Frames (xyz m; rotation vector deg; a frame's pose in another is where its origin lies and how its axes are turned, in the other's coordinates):
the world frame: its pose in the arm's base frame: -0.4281 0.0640 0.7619 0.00 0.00 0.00
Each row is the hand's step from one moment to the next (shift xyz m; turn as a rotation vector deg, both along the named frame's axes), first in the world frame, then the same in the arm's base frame.
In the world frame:
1: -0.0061 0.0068 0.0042 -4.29 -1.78 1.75
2: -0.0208 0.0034 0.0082 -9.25 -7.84 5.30
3: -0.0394 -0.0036 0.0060 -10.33 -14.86 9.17
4: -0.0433 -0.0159 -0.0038 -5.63 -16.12 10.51
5: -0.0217 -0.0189 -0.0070 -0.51 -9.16 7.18
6: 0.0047 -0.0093 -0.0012 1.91 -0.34 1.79
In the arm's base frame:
1: -0.0061 0.0068 0.0042 -4.29 -1.78 1.75
2: -0.0208 0.0034 0.0082 -9.25 -7.84 5.30
3: -0.0394 -0.0036 0.0060 -10.33 -14.86 9.17
4: -0.0433 -0.0159 -0.0038 -5.63 -16.12 10.51
5: -0.0217 -0.0189 -0.0070 -0.51 -9.16 7.18
6: 0.0047 -0.0093 -0.0012 1.91 -0.34 1.79

